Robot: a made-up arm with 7 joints. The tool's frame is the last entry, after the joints.
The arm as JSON. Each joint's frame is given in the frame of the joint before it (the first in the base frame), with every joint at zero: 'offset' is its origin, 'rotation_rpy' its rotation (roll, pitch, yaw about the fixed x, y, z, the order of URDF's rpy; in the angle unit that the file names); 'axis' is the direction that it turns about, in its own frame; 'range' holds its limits. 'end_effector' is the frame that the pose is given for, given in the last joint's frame.
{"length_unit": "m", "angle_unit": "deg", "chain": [
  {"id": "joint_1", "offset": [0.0, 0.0, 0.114], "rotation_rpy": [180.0, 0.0, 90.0], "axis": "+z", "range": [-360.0, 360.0]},
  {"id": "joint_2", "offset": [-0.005, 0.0, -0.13], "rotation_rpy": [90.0, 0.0, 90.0], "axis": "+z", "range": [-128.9, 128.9]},
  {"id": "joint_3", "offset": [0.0, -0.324, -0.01], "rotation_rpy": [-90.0, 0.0, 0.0], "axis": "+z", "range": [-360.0, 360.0]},
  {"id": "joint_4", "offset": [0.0, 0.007, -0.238], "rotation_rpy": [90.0, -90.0, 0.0], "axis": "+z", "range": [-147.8, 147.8]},
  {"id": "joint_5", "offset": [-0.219, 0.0, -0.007], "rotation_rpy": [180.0, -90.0, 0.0], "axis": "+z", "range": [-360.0, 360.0]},
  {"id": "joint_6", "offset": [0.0, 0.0, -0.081], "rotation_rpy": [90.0, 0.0, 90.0], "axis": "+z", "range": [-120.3, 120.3]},
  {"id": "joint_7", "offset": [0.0, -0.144, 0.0], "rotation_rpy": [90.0, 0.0, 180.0], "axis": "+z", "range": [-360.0, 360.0]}
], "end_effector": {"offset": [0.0, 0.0, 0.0], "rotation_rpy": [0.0, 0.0, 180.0]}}
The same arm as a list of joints. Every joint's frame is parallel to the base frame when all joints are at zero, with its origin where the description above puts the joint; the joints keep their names.
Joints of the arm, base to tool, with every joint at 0 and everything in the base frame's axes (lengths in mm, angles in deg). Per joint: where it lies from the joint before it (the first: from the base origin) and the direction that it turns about. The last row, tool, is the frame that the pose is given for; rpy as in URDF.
joint_1: axis -z origin 0 0 114
joint_2: axis +y origin 0 -5 130
joint_3: axis -z origin 0 -10 324
joint_4: axis +y origin 0 -7 238
joint_5: axis -z origin 0 -7 219
joint_6: axis +y origin 0 0 81
joint_7: axis -z origin 0 0 144
tool: origin 0 0 0 rpy 180 0 0
Joint limits (deg, base to tool): -360..360 -128.9..128.9 -360..360 -147.8..147.8 -360..360 -120.3..120.3 -360..360

